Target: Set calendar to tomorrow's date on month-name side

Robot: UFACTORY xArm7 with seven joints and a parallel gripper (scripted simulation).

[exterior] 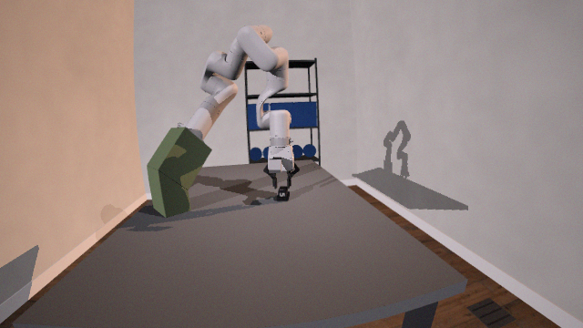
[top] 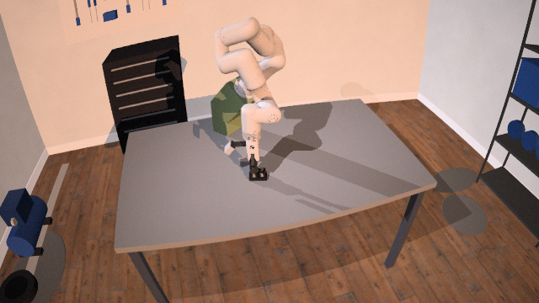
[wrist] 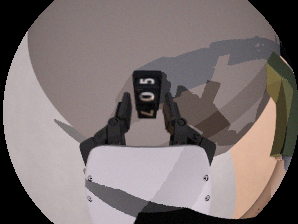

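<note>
Right now the black calendar tray is 2 cm to the left of my hand and 6 cm below it.
</note>
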